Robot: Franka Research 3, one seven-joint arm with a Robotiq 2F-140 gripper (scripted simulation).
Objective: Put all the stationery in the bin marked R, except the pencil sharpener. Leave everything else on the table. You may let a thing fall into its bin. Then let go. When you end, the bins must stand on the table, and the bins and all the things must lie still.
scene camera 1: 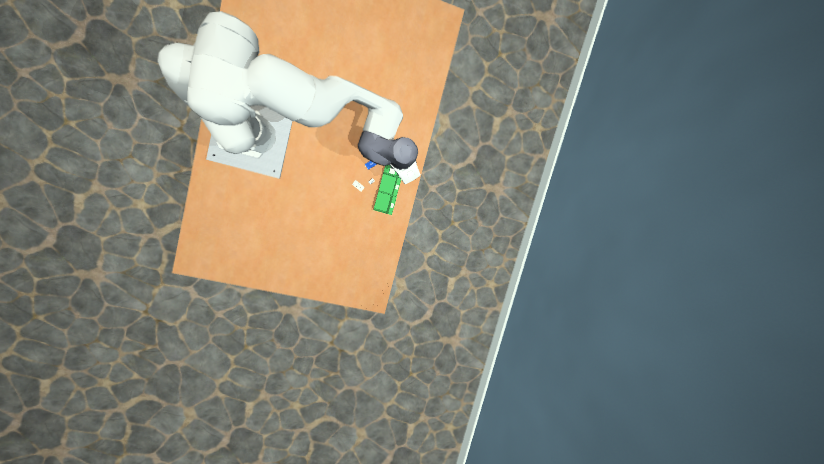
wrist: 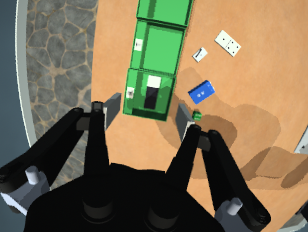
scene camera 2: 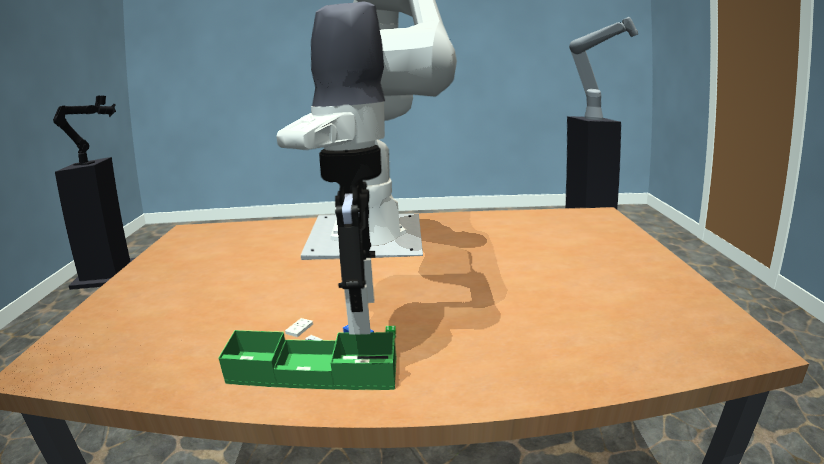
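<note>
You'd find the gripper (scene camera 2: 362,316) in the scene, and it's there in the wrist view as well, with the gripper at (wrist: 149,106). There's also a green bin row (scene camera 2: 275,369), and scene camera 1 shows the green bin row (scene camera 1: 385,203) too.
</note>
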